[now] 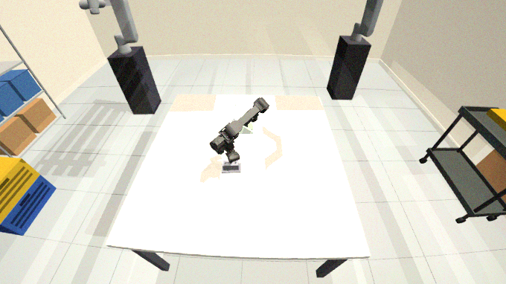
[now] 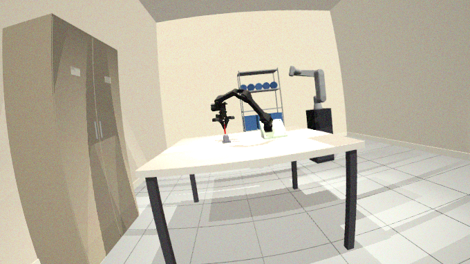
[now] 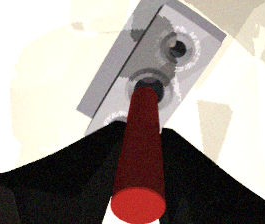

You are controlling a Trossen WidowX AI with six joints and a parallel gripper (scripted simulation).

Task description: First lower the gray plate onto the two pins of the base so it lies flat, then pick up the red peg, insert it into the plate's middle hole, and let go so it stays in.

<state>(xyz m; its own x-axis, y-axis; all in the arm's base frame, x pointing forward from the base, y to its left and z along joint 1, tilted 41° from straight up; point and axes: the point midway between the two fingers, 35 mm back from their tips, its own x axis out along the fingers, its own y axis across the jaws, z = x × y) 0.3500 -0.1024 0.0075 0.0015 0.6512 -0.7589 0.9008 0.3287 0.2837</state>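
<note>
Now: gripper tip 70 mm above the gray plate. Round my gripper tip: red peg (right at my gripper tip); then dark base (100 mm below).
</note>
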